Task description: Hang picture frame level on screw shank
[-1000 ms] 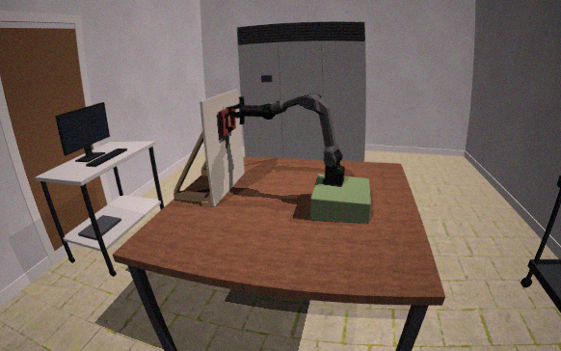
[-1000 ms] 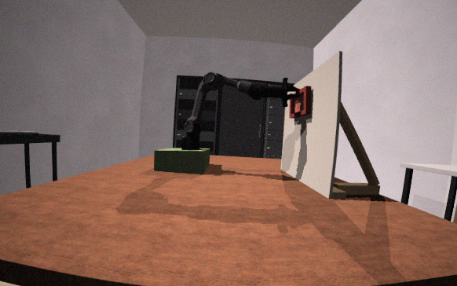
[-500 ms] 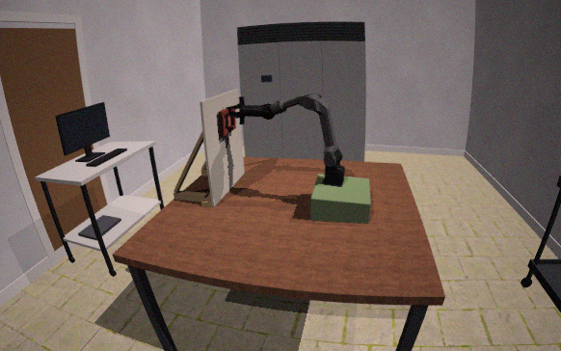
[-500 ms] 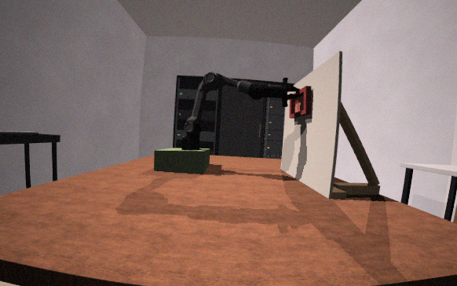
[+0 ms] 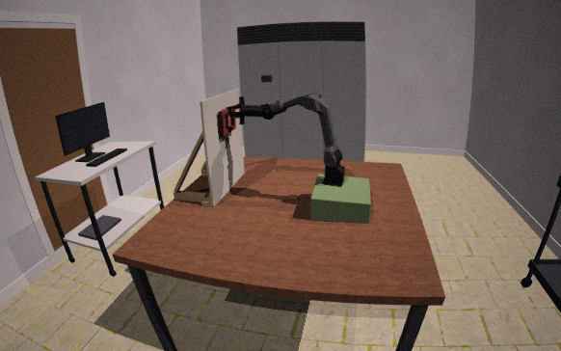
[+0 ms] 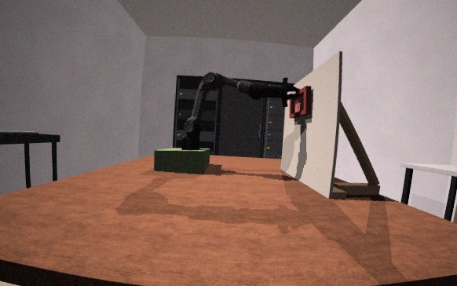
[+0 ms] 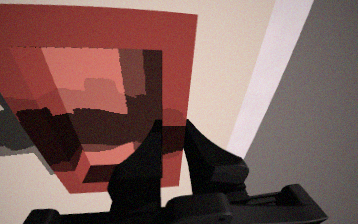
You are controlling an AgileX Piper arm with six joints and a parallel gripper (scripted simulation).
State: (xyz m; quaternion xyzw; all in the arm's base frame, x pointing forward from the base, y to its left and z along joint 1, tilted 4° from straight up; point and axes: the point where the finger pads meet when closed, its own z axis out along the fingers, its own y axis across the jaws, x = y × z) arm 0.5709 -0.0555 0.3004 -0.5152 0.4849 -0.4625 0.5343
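The red picture frame lies 1 cm ahead of my hand, 1 cm to the left of it and 5 cm below it. The rest, counted from my hand: beige board: 3 cm ahead, 18 cm below.
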